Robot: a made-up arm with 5 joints.
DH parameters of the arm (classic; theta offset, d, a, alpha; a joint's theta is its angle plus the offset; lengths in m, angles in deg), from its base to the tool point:
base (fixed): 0 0 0.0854 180
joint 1: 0 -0.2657 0.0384 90
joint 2: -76.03 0 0.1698 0
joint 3: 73.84 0 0.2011 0
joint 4: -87.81 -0.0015 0 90
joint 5: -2.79 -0.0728 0 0
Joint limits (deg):
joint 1: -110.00..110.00
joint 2: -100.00..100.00
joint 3: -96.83..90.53
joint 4: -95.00..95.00
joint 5: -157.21..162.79
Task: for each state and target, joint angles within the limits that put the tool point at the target. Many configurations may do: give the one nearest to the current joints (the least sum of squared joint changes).
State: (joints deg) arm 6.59 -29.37 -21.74 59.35 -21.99
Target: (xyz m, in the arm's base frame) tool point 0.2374 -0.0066 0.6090
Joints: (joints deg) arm 1.92 -32.23 -27.63 56.39 -21.99
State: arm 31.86 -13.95 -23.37 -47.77 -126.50
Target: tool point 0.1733 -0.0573 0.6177
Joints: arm 32.28 -39.93 2.61 -63.99 -126.50
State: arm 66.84 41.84 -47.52 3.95 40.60
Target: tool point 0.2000 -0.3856 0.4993
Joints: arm 73.23 27.08 -49.35 4.45 40.60
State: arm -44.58 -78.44 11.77 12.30 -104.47
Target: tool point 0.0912 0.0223 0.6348
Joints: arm -79.15 -60.16 -6.64 5.57 -104.47
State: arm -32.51 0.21 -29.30 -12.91 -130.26
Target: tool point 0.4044 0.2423 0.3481
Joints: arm -37.43 19.95 -4.27 -6.55 -130.26
